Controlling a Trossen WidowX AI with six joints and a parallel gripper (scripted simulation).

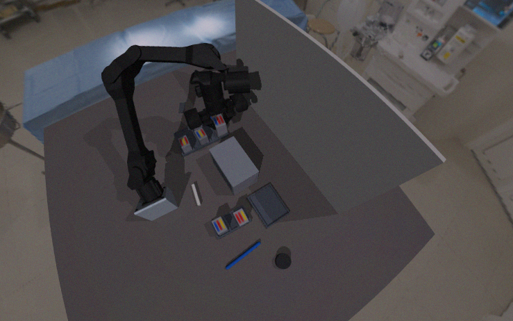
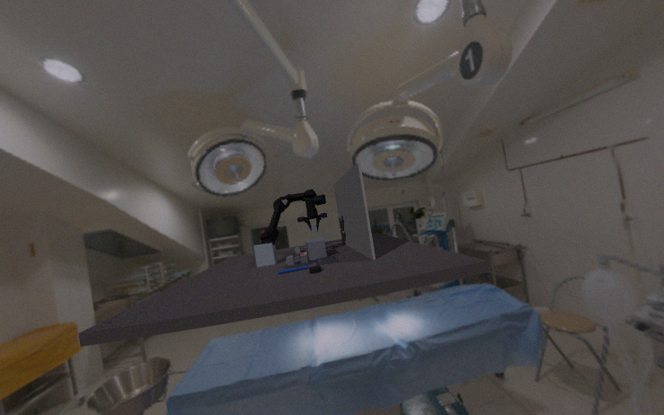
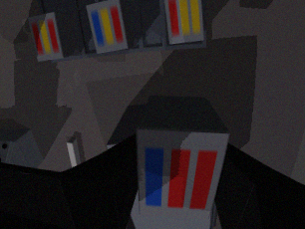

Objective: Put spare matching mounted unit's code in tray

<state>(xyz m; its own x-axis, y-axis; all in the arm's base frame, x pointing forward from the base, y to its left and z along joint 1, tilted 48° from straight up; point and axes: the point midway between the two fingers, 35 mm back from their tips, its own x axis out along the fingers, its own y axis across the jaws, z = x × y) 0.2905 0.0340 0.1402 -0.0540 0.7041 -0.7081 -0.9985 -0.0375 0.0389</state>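
My gripper tip is 280 mm to the left of the flat grey tray, 140 mm above it and 60 mm short of it. The rest, counted from my gripper tip: mounted unit 100 mm to the right, 90 mm below; then spare block 20 mm above; then tall grey panel 230 mm ahead, 80 mm above, 70 mm to the right.
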